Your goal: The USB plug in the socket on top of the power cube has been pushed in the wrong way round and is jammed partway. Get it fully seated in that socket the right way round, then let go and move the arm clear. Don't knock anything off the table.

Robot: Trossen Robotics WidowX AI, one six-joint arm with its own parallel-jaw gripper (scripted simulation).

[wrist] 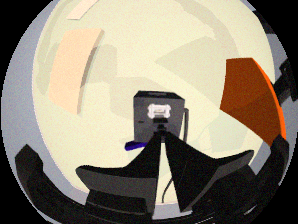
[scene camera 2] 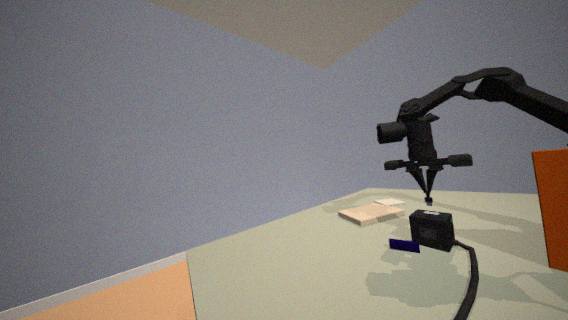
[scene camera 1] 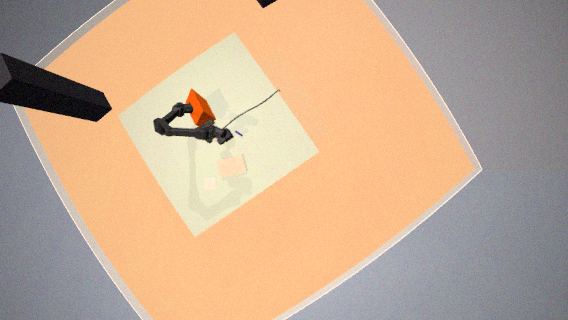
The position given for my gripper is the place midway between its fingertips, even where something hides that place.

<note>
My gripper (scene camera 2: 427, 193) holds a USB plug. Also in view: a tan board (wrist: 73, 58).
My gripper also shows in the wrist view (wrist: 162, 135).
</note>
